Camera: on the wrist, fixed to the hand. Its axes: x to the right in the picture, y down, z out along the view.
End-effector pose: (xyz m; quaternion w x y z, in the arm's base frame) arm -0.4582 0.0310 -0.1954 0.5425 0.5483 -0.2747 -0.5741
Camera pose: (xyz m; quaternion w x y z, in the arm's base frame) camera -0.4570 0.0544 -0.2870 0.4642 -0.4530 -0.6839 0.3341
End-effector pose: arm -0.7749 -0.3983 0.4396 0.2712 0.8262 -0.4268 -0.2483
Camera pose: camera -0.7000 -0.3552 0.4013 0.1114 -0.4885 -0.8653 -0.0145
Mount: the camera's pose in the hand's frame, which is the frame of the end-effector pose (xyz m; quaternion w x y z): 0.0090 -0.0891 -0.0303 0.0005 0.0159 0.3204 -0.9471
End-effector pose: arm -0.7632 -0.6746 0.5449 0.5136 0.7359 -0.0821 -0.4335
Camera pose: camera -0.7647 -0.6181 0.4691 0.3957 -0.2252 -0.8546 0.2496
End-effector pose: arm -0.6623 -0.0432 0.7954 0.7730 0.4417 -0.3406 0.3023
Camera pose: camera -0.5807 -0.0528 0.7486 0.3888 0.2382 0.6707 -0.5850
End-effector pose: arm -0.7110 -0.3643 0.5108 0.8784 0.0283 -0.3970 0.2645
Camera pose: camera -0.6420 -0.4289 0.5108 0.3777 0.3053 0.3123 -0.8165
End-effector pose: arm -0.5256 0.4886 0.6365 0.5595 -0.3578 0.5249 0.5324
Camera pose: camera -0.4464 0.4457 0.6078 0.3420 -0.6590 -0.1509 -0.6526
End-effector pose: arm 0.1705 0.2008 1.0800 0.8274 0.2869 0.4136 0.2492
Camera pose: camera 0.1658 0.1514 0.9995 0.0994 -0.4583 0.5410 -0.6982
